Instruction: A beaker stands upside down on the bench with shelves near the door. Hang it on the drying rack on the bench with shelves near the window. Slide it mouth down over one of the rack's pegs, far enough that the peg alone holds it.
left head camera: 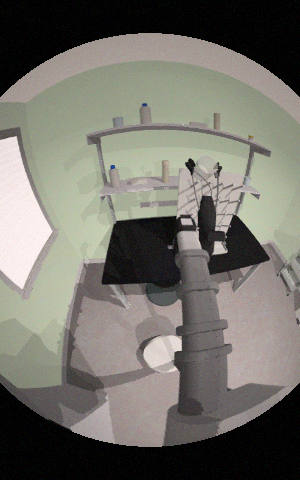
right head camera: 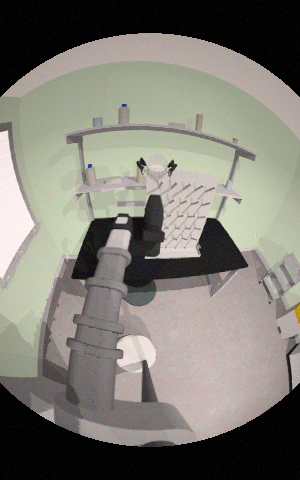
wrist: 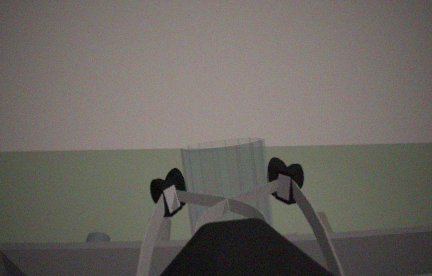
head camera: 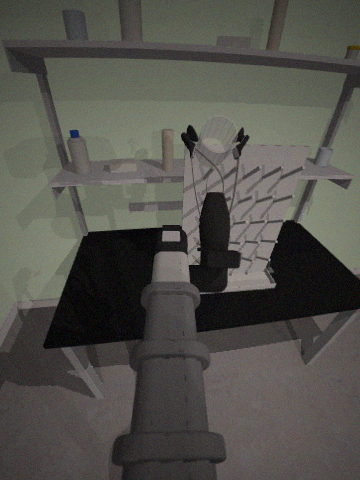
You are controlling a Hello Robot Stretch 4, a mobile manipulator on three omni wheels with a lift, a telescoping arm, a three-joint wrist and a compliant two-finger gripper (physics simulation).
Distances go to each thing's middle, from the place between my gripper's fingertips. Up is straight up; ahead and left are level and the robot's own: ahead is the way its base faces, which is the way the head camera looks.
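There's the clear glass beaker (head camera: 218, 135), and it's sitting 3 cm below my hand and 2 cm behind it.
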